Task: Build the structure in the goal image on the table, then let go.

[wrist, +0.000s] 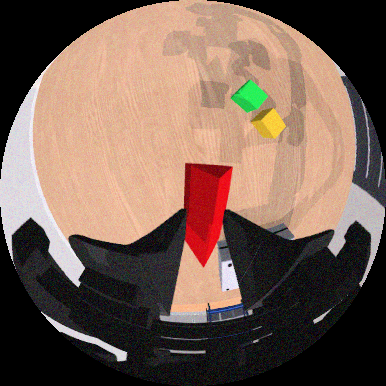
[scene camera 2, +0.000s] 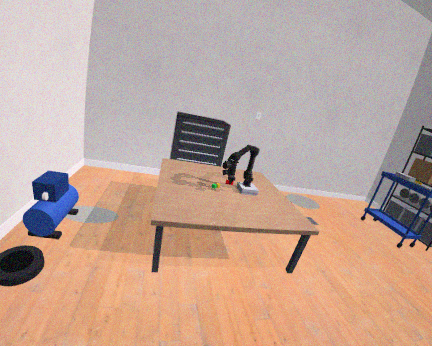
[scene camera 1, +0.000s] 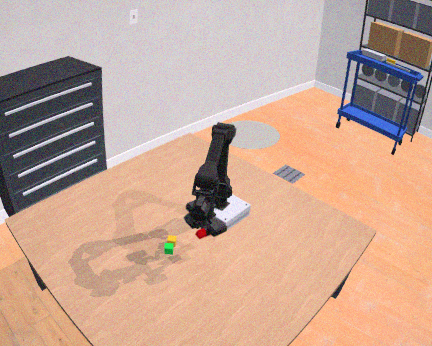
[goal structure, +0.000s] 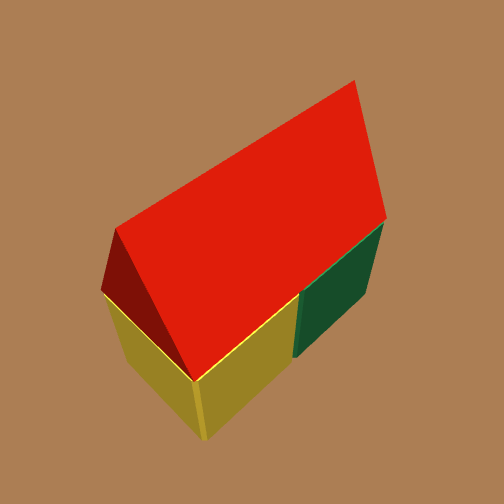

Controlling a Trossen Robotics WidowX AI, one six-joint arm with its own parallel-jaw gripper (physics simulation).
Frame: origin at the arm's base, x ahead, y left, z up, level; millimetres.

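Seen in the pictures: gripper, fingertip midpoint: (wrist: 204, 213) (scene camera 2: 229, 183) (scene camera 1: 205, 233); arm's base at its link origin: (scene camera 2: 246, 185) (scene camera 1: 220, 204).
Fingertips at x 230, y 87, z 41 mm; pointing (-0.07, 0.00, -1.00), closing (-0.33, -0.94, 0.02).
Note:
Pixels of each thing's top centre, then the offset from my fingertips to it. Level surfaces: height alone.
- red block at its top centre: (wrist: 210, 237) (scene camera 1: 204, 227) dy -2, dx +6, dz +32 mm
- green cube at its top centre: (wrist: 253, 92) (scene camera 1: 168, 245) (scene camera 2: 214, 184) dy -104, dx +99, dz -64 mm
- yellow cube at its top centre: (wrist: 274, 122) (scene camera 1: 171, 238) (scene camera 2: 218, 183) dy -124, dx +56, dz -64 mm
- wooden table at its surface level: dz -97 mm
A red block (scene camera 1: 201, 233) (scene camera 2: 229, 182) (wrist: 206, 200) is long and is held between the two black fingers. My gripper (scene camera 1: 205, 228) (scene camera 2: 230, 179) (wrist: 204, 213) is shut on it, low over the table in front of the arm's base. Whether the block touches the table is hard to tell. A green cube (scene camera 1: 169, 248) (scene camera 2: 214, 186) (wrist: 250, 96) lies on the table, apart from the gripper. A yellow cube (scene camera 1: 172, 240) (scene camera 2: 218, 185) (wrist: 270, 124) lies close beside the green one, on the side nearer the arm's base.
The arm's white base (scene camera 1: 235, 212) (scene camera 2: 248, 189) (wrist: 227, 277) stands on the wooden table (scene camera 1: 280, 280) (scene camera 2: 225, 215) (wrist: 110, 125), close to the gripper. A dark drawer cabinet (scene camera 1: 55, 130) (scene camera 2: 201, 140) stands behind the table. A blue cart (scene camera 1: 372, 123) stands off on the floor.

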